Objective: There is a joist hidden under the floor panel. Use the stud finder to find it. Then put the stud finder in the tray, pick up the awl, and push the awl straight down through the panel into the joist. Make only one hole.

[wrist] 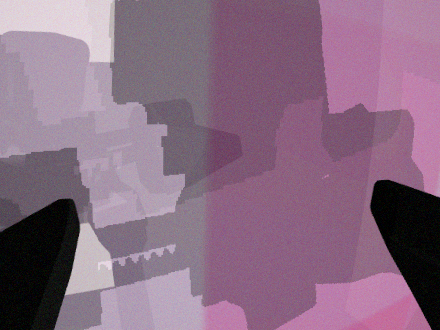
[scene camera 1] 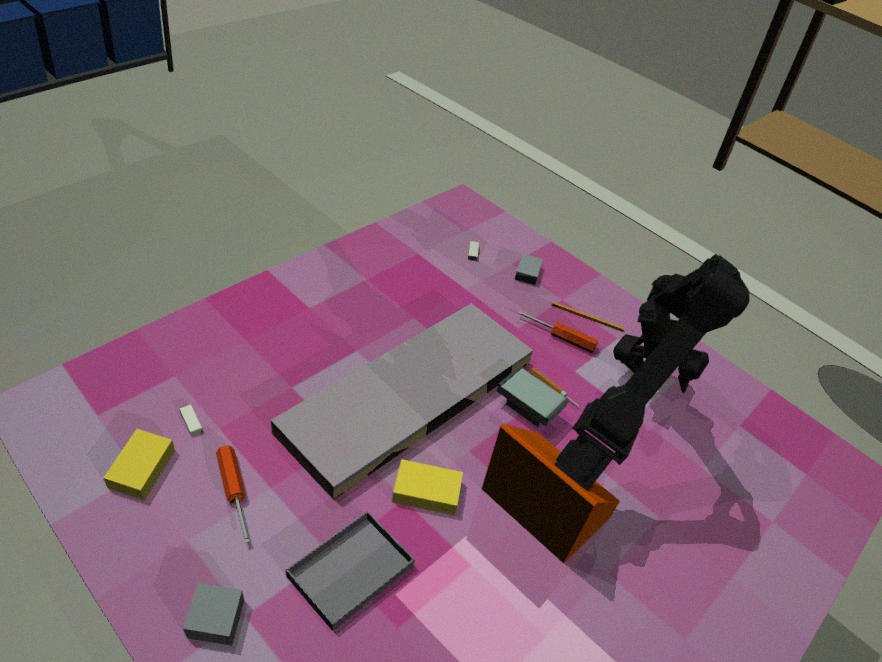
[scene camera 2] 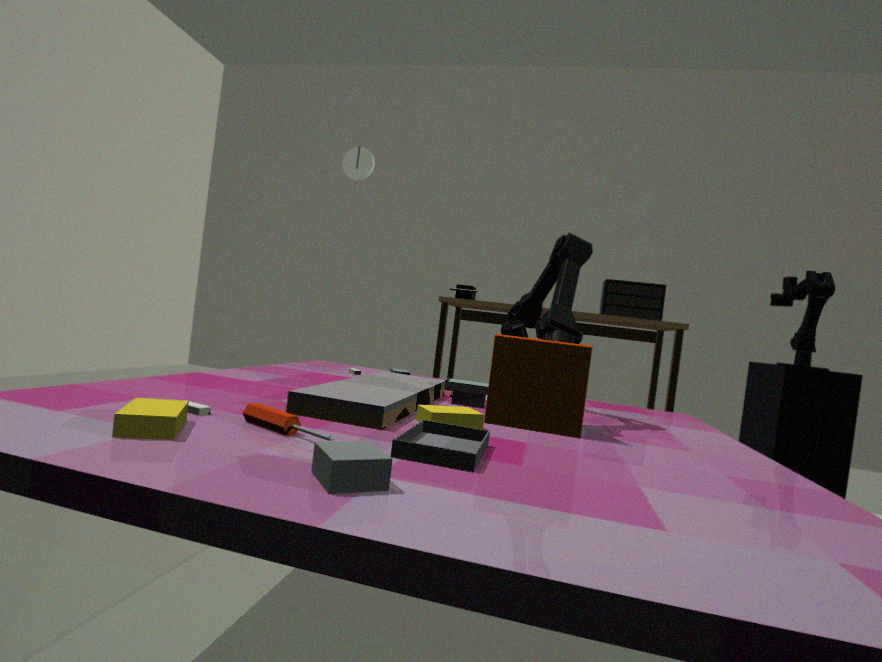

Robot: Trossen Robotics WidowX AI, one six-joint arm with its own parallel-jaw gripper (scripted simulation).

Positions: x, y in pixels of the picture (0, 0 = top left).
gripper: wrist 229, 204; scene camera 1 663, 386
stud finder: scene camera 1; scene camera 2; not seen in the wrist view (out of frame)
same spot on stud finder: (scene camera 1: 528, 396) = (scene camera 2: 470, 383)
